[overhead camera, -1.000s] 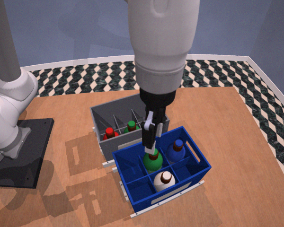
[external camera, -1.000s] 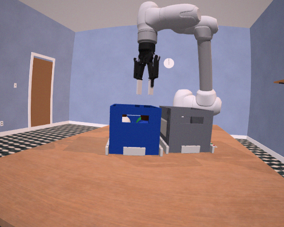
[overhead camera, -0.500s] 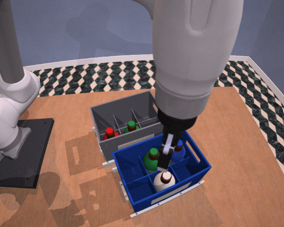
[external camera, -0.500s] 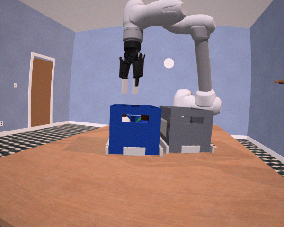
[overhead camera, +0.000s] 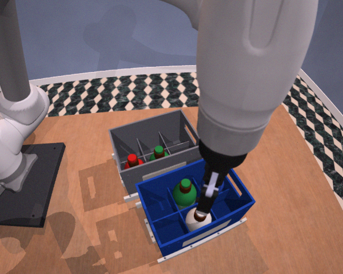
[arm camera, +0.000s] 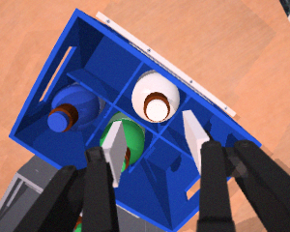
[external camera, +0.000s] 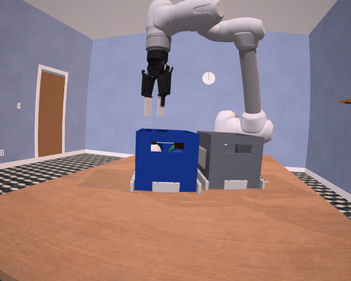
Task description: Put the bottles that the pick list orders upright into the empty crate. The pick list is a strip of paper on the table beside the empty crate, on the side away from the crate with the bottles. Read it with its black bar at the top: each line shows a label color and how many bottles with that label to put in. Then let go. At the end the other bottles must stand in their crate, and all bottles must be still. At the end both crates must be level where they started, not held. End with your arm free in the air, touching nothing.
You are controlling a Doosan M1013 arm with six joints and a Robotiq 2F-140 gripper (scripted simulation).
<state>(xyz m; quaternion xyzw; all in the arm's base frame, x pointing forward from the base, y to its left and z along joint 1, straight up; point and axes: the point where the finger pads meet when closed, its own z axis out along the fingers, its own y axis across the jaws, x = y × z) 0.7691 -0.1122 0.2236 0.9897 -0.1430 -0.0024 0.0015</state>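
Right now my hand is 170 mm above the white bottle. From my hand the other things lie so: blue crate: 20 mm behind, 40 mm to the left, 170 mm below; then green bottle: 50 mm behind, 80 mm to the left, 170 mm below; then blue bottle: 40 mm ahead, 120 mm to the left, 170 mm below.
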